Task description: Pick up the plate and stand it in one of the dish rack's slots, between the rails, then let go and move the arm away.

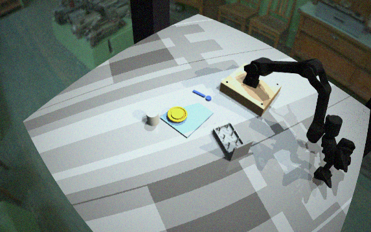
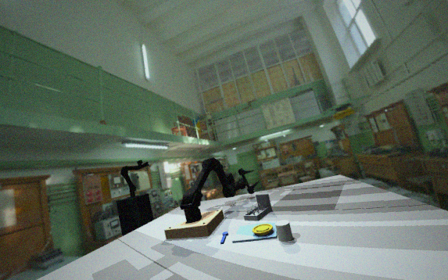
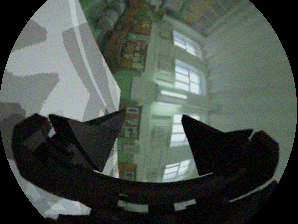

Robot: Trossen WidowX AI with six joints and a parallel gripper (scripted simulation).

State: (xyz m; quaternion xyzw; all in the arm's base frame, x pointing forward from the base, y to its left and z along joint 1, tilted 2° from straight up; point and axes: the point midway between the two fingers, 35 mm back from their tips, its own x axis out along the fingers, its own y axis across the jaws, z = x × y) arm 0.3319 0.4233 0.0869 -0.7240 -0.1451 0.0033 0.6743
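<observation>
Right now my gripper tip is 6 cm past the yellow plate, 62 cm to the left of it and 12 cm above it. Also, from my gripper tip: blue mat: 9 cm behind, 59 cm to the right, 14 cm below; dish rack: 6 cm behind, 40 cm to the right, 12 cm below; blue utensil: 21 cm behind, 58 cm to the right, 14 cm below.
</observation>
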